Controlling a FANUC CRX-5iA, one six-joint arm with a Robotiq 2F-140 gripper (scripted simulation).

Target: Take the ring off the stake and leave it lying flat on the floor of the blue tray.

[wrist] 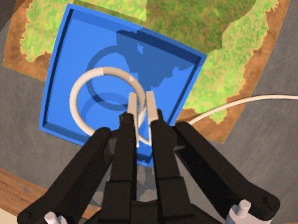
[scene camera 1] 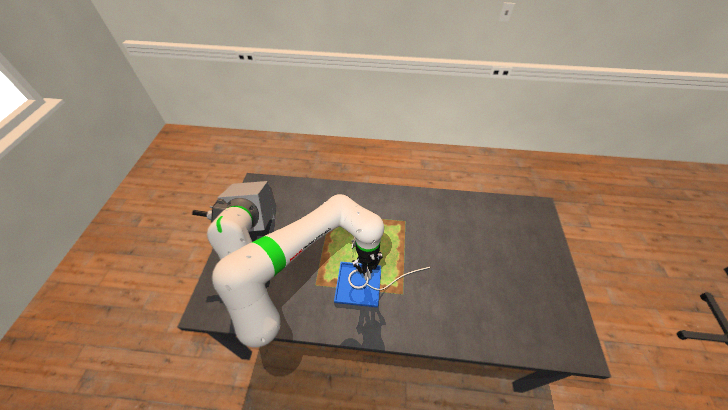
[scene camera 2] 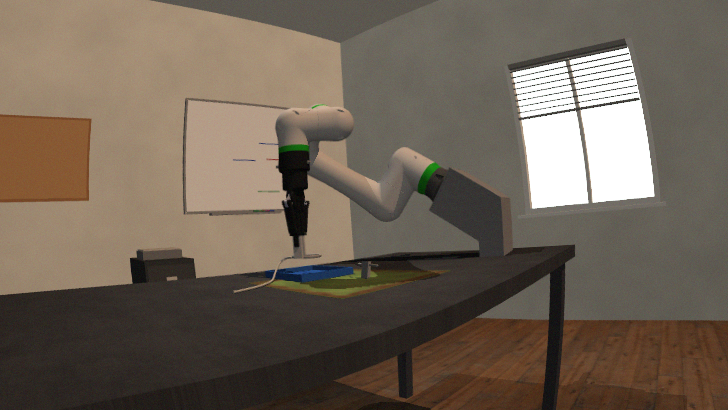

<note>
In view: the gripper (scene camera 2: 300,258), a blue tray (scene camera 1: 345,292) and a ring (wrist: 100,71).
The blue tray is seen too in the wrist view (wrist: 83,42) and in scene camera 2 (scene camera 2: 314,272). The gripper is seen too in the wrist view (wrist: 142,103).
</note>
